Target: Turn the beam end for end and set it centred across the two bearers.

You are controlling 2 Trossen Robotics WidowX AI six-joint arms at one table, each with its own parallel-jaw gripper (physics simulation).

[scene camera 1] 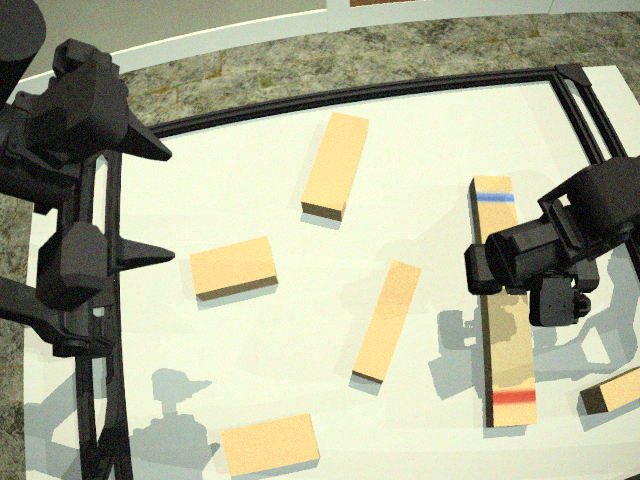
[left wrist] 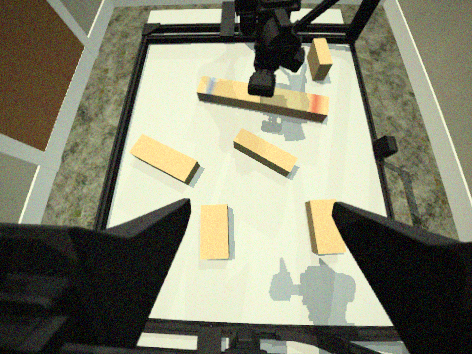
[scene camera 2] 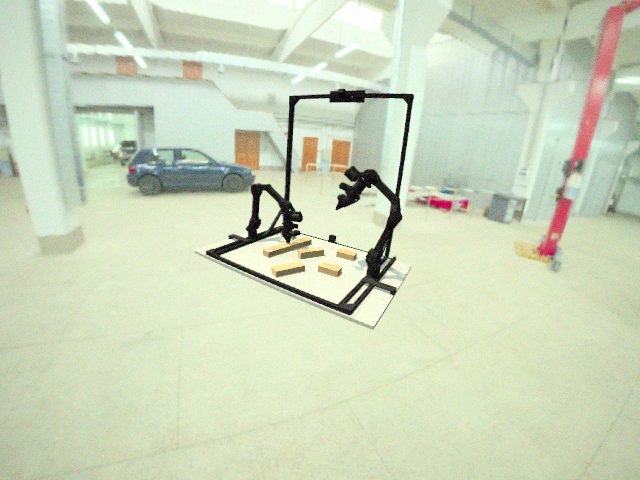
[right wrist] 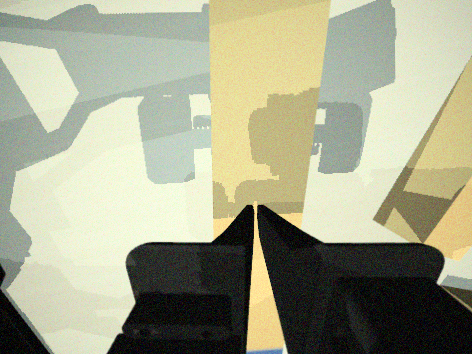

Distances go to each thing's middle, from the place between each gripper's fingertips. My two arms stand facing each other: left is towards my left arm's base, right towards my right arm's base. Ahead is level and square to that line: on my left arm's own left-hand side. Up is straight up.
Labels:
Now: the long beam (scene camera 1: pixel 510 398) 2 cm below my right hand.
Right now my left hand is 4 cm past the long beam, 37 cm to the left of it and 34 cm above it.

